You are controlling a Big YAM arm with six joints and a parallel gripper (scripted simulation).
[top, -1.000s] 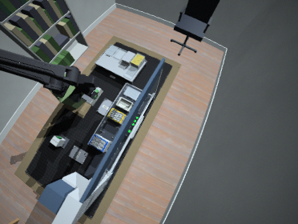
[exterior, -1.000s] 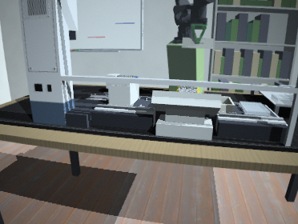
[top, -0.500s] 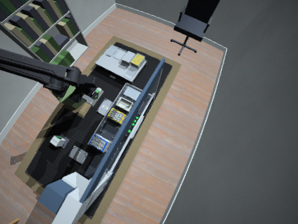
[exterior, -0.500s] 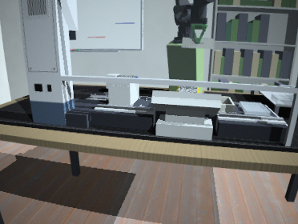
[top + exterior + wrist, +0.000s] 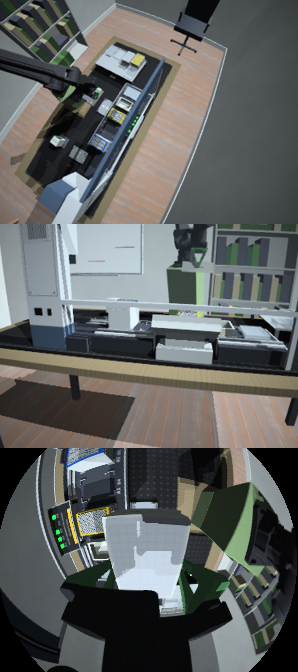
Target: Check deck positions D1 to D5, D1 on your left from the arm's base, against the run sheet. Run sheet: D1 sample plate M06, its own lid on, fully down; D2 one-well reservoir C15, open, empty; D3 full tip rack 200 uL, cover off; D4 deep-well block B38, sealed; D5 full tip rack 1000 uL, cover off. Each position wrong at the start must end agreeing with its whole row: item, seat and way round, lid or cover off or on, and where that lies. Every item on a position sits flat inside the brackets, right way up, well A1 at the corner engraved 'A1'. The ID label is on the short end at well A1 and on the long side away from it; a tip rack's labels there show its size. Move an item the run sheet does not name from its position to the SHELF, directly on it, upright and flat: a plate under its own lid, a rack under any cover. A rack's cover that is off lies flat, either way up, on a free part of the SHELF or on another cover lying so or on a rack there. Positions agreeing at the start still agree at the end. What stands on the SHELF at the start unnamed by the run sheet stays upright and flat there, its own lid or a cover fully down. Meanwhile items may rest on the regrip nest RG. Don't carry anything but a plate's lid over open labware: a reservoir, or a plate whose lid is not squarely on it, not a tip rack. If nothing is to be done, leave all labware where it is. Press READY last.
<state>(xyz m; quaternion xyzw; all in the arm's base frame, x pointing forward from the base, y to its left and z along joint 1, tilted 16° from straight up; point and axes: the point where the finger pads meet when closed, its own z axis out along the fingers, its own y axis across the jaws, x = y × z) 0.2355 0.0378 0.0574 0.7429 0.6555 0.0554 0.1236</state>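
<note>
Right now the sealed block is 10 mm below my hand. From my hand the other things lie so: reservoir: 230 mm below, 180 mm ahead, 70 mm to the left; blue tip rack: 300 mm to the right, 170 mm below, 120 mm ahead; yellow tip rack: 200 mm below, 160 mm ahead, 50 mm to the right.
</note>
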